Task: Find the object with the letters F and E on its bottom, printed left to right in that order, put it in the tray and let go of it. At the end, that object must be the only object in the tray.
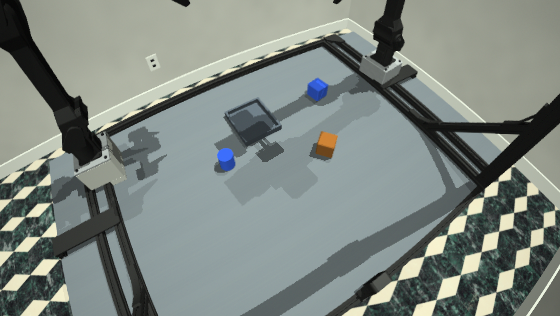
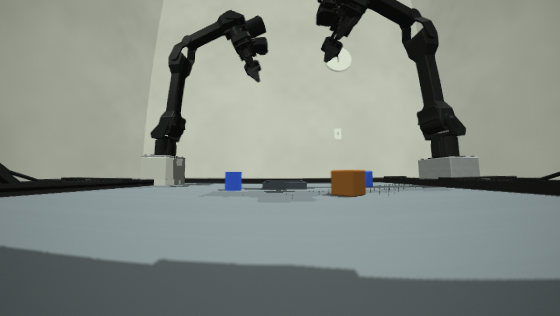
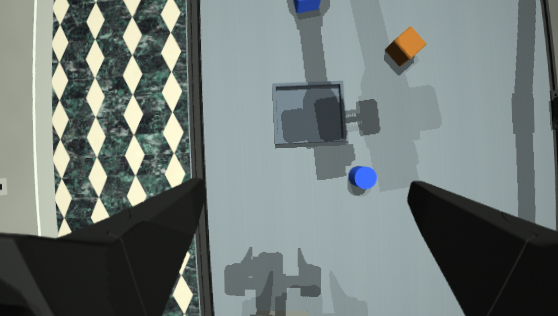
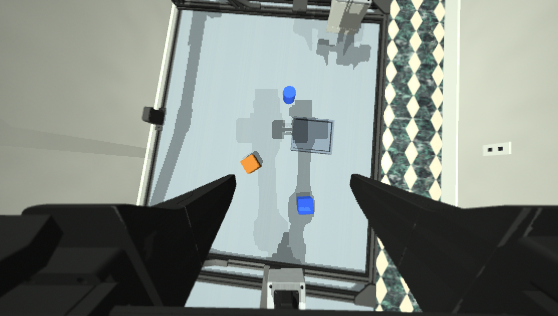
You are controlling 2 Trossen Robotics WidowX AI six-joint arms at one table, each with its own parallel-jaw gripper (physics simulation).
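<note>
A blue cylinder stands upright on the table. An orange cube and a blue cube rest on the table. Their bottoms and any letters there are hidden. The dark square tray holds shadows and no object. My left gripper and my right gripper are open and empty, high above the table.
Dark metal rails edge the table. A light block under the left arm stands at the left side, and another under the right arm at the back right. Arm shadows cross the tray and tabletop.
</note>
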